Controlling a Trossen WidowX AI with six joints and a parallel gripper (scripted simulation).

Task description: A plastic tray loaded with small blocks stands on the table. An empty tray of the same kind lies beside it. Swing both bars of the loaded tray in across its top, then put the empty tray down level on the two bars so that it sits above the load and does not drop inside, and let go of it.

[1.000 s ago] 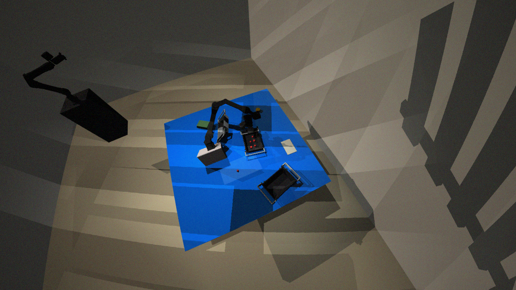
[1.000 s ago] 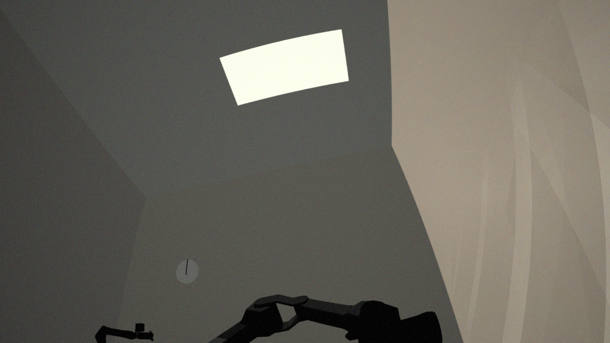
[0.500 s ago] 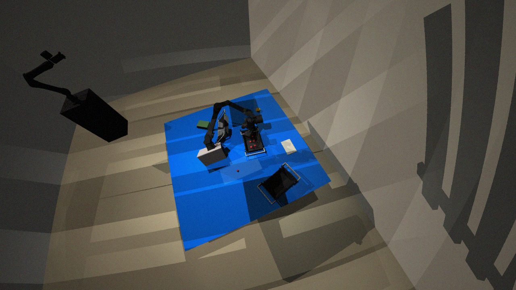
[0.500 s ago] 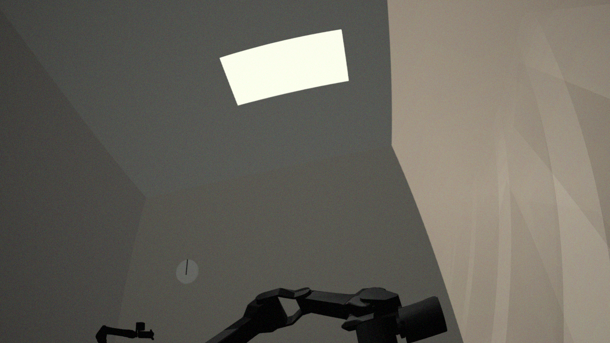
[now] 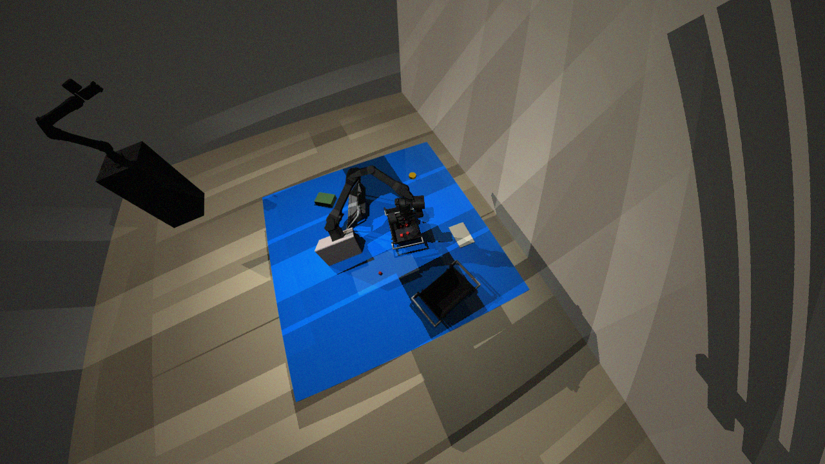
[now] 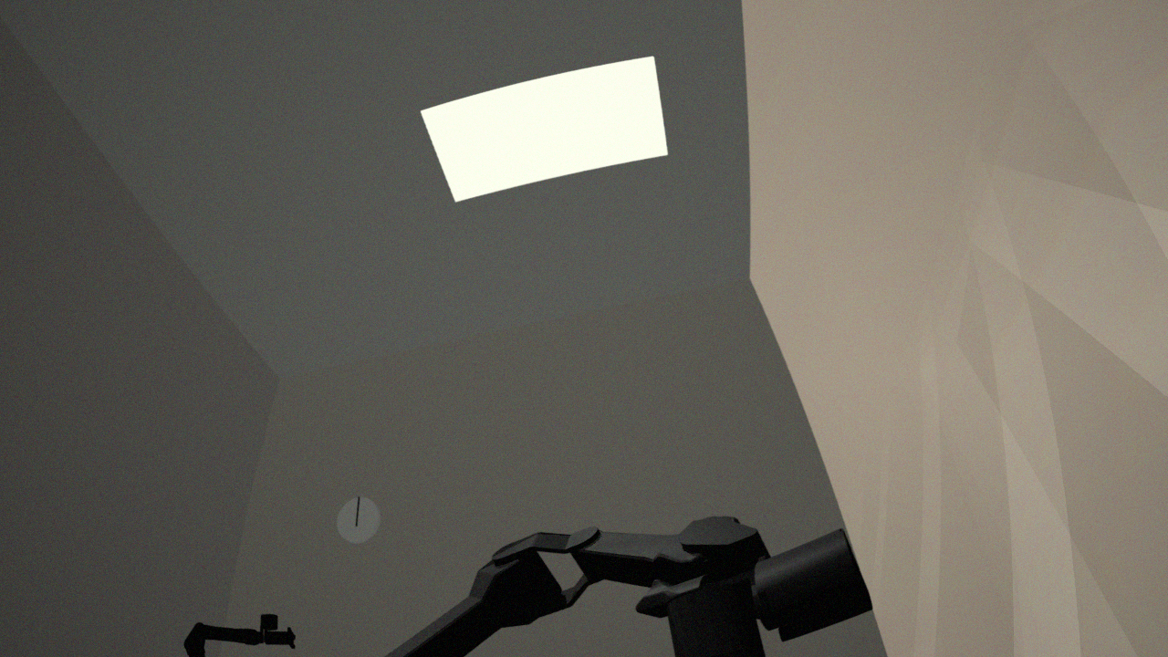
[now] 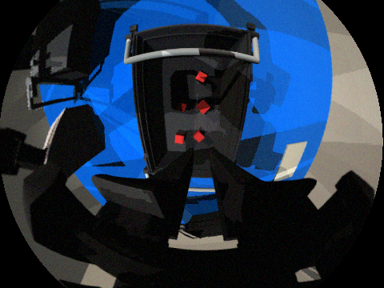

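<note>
Right now the tray is 230 mm behind my gripper tip, 300 mm to the left of it and 30 mm below it. The rest, counted from my gripper tip: pale flat card (290 mm ahead, 170 mm to the right, 100 mm below); then yellow disc (230 mm ahead, 390 mm to the left, 90 mm below); then green block (390 mm behind, 460 mm to the left, 80 mm below).
</note>
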